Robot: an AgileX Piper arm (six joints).
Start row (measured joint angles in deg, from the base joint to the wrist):
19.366 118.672 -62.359 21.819 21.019 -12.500
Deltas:
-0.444 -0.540 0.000 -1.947 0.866 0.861
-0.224 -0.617 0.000 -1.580 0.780 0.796
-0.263 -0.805 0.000 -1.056 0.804 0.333
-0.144 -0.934 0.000 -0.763 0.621 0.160
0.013 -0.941 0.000 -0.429 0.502 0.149
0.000 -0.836 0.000 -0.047 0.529 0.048
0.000 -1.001 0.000 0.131 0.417 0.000
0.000 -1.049 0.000 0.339 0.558 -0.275
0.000 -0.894 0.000 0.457 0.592 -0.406
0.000 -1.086 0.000 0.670 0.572 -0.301
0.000 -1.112 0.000 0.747 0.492 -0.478
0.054 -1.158 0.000 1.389 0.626 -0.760
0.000 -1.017 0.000 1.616 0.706 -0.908
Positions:
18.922 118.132 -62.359 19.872 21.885 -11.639
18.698 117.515 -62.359 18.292 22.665 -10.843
18.435 116.710 -62.359 17.236 23.469 -10.510
18.291 115.776 -62.359 16.473 24.090 -10.350
18.304 114.835 -62.359 16.044 24.592 -10.201
18.304 113.999 -62.359 15.997 25.121 -10.153
18.304 112.998 -62.359 16.128 25.538 -10.153
18.304 111.949 -62.359 16.467 26.096 -10.428
18.304 111.055 -62.359 16.924 26.688 -10.834
18.304 109.969 -62.359 17.594 27.260 -11.135
18.304 108.857 -62.359 18.341 27.752 -11.613
18.358 107.699 -62.359 19.730 28.378 -12.373
18.358 106.682 -62.359 21.346 29.084 -13.281

